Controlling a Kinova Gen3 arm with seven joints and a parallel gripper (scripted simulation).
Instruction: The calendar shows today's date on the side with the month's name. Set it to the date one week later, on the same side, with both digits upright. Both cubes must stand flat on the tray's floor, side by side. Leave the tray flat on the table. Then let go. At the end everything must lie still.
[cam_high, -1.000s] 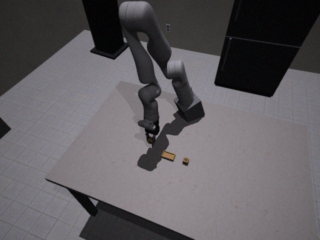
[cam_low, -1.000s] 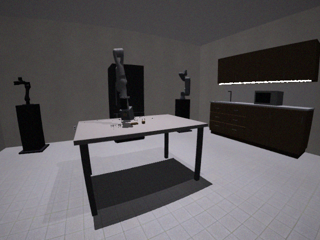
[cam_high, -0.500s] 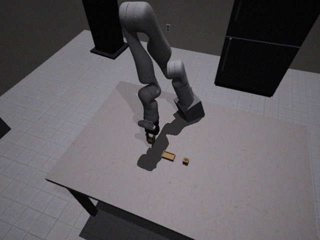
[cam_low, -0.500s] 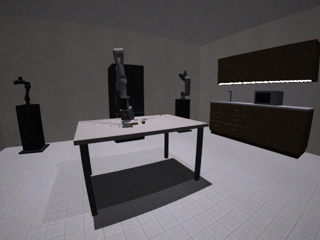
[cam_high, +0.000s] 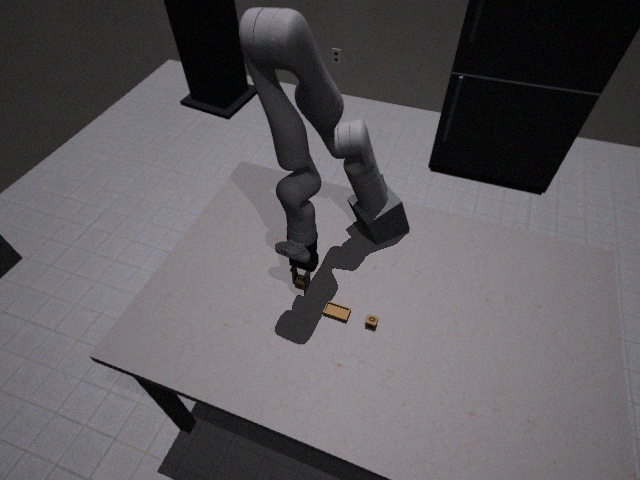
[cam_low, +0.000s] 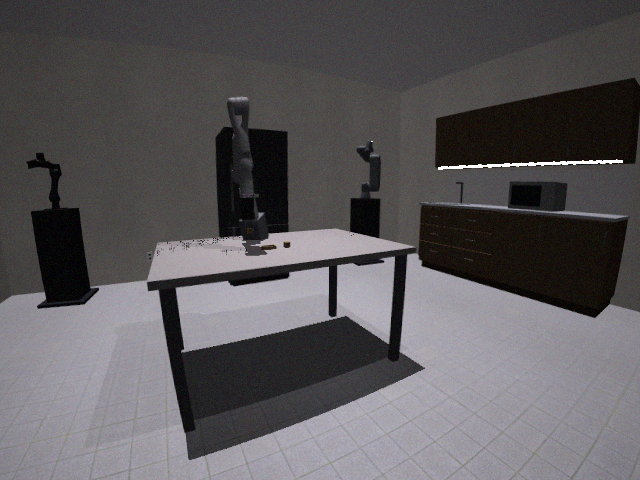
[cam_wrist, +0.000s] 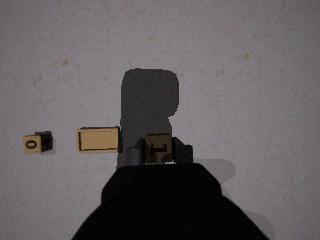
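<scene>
Now: the wooden tray 1 cm behind my hand, 11 cm to the left of it and 11 cm below it. From my hand the other things lie so: wooden cube: 1 cm below.
</scene>
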